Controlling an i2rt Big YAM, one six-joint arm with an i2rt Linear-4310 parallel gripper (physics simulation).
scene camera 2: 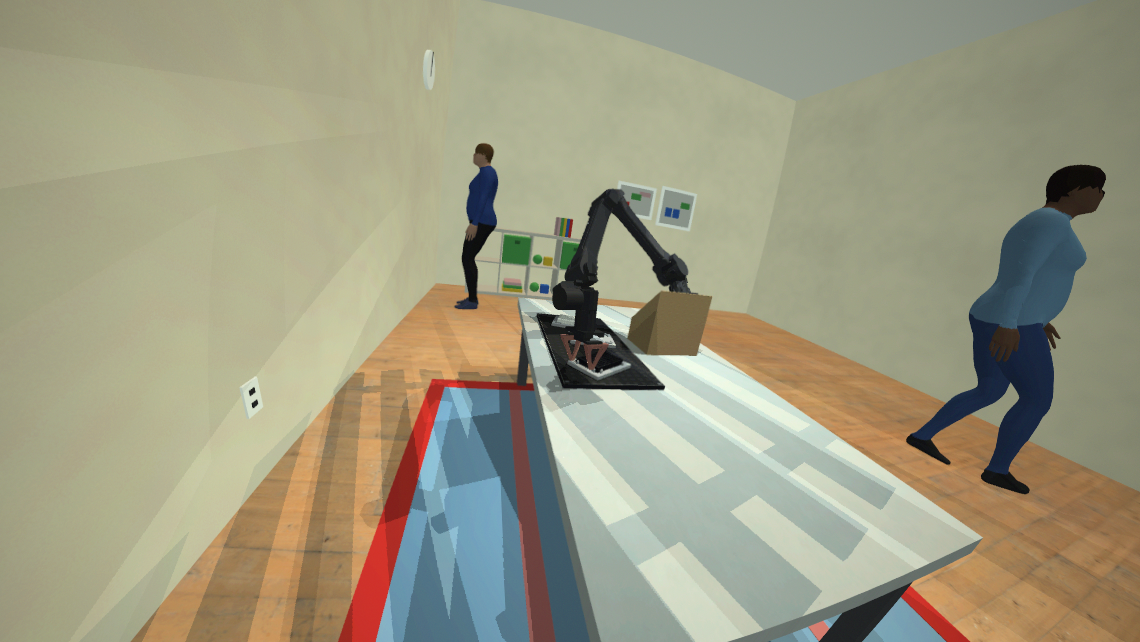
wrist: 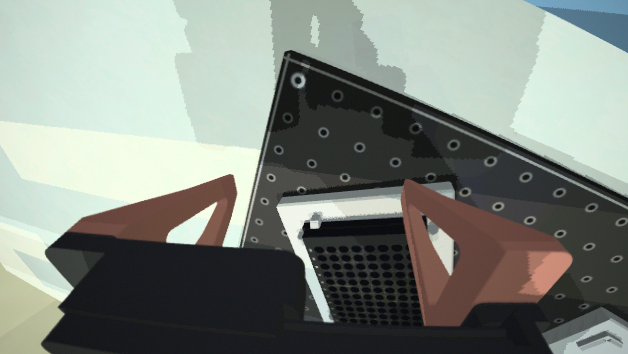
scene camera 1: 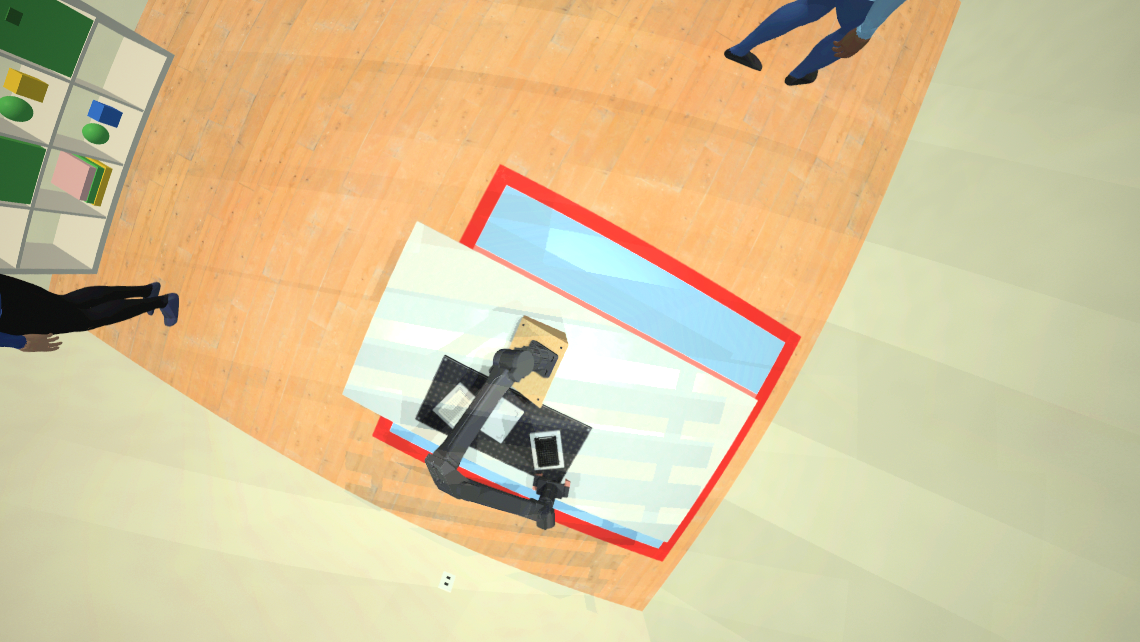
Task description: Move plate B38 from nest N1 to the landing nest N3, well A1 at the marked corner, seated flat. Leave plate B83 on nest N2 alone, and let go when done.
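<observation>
A black well plate (scene camera 1: 547, 451) (scene camera 2: 611, 358) (wrist: 370, 280) lies in a white nest (scene camera 1: 536, 459) (scene camera 2: 596, 371) (wrist: 345, 205) at one end of the black perforated board (scene camera 1: 578, 431) (scene camera 2: 642, 380) (wrist: 350, 115). Its label and marked corner cannot be read. My gripper (scene camera 1: 552, 480) (scene camera 2: 582, 364) (wrist: 317, 186) is open and empty, close to this nest. In the wrist view the right finger covers the plate's right side and the left finger is outside the nest. Two more pale nests, the middle one (scene camera 1: 503, 421) and the far one (scene camera 1: 454, 405), stand along the board; their contents are unclear.
A wooden wedge block (scene camera 1: 550, 386) (scene camera 2: 680, 322) carries the arm's base beside the board. The arm passes over the board in the first scene view. The board lies on a pale table (scene camera 1: 638, 374) (scene camera 2: 717, 518). Two people (scene camera 2: 481, 195) (scene camera 2: 1037, 263) are on the floor.
</observation>
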